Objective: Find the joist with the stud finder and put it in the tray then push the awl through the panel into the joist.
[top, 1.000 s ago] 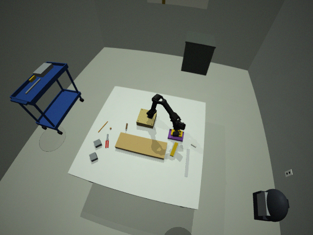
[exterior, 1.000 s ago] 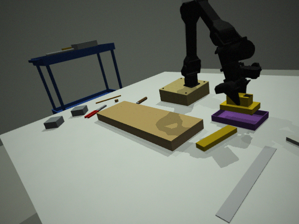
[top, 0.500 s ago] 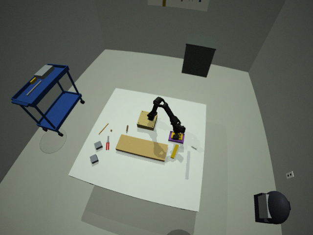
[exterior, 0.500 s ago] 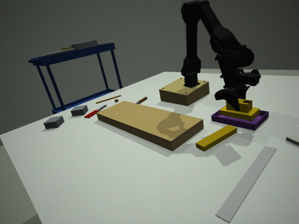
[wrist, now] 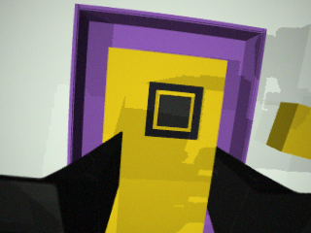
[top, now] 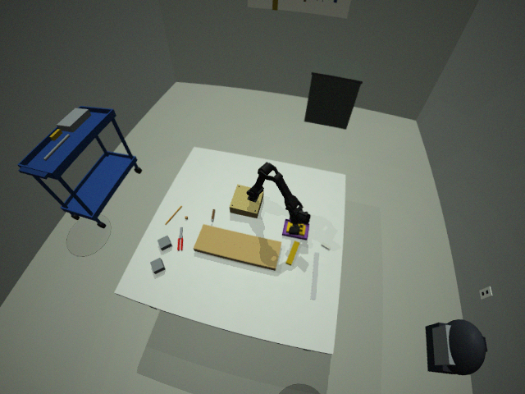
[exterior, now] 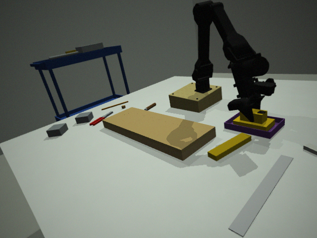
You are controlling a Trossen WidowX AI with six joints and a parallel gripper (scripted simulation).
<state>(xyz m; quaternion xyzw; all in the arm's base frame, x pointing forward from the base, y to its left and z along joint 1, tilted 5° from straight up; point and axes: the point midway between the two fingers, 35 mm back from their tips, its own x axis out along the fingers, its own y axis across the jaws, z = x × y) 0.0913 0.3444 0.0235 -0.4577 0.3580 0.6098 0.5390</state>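
The yellow stud finder lies 10 mm to the left of my gripper tip and 20 mm above it. From my gripper tip the other things lie so: purple tray (10 mm to the right, 20 mm below); grey strip (250 mm ahead, 200 mm to the left, 30 mm below); yellow bar (170 mm ahead, 30 mm to the left, 20 mm below).
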